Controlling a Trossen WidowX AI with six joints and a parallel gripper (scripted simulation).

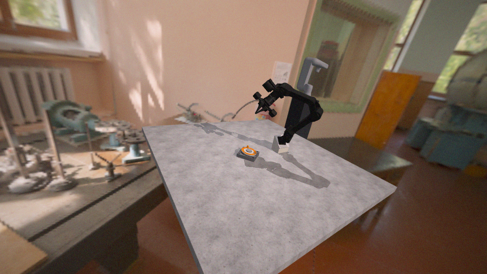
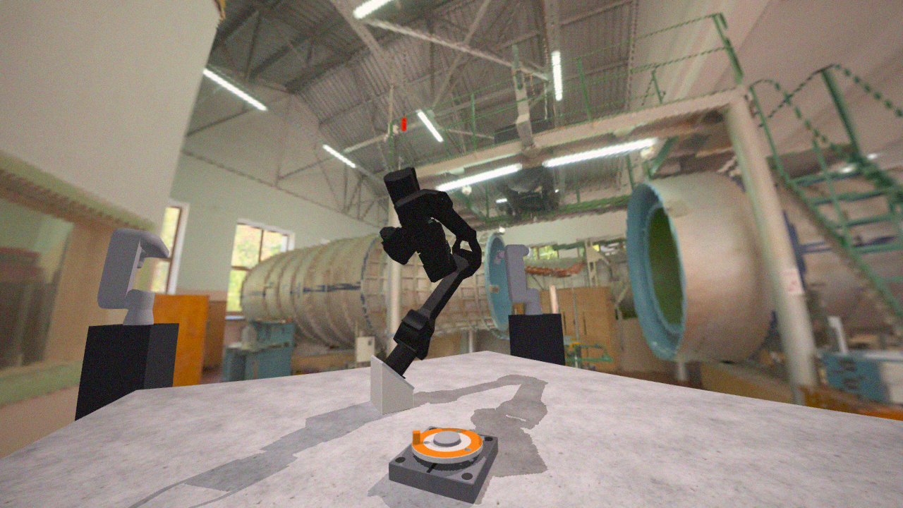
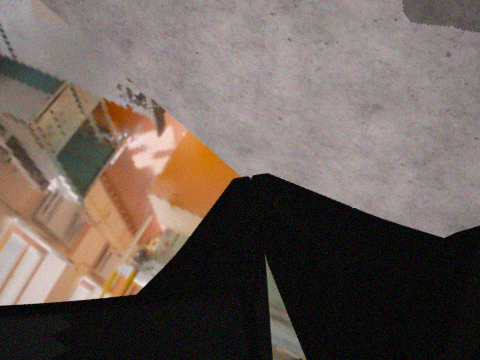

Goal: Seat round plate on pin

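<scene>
Now: gripper tip 10 mm past the square base and 280 mm above it.
</scene>
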